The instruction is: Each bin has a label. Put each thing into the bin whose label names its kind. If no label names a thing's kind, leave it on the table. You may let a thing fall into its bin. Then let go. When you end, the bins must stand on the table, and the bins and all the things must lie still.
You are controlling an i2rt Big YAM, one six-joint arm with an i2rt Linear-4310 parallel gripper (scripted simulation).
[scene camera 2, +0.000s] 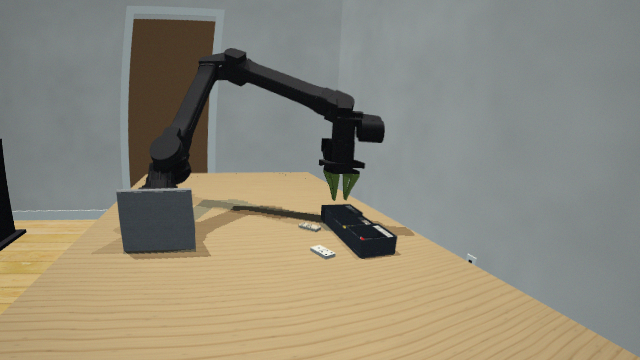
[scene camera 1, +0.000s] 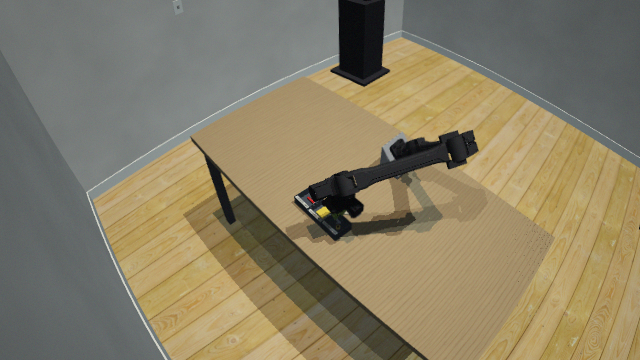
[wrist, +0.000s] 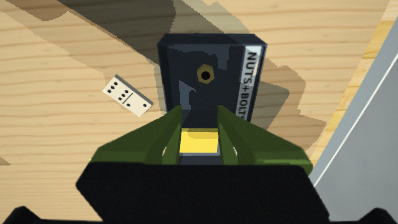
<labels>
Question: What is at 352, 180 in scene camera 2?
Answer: My gripper.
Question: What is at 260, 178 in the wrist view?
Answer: My gripper.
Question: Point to a yellow block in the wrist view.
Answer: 192, 139
</labels>
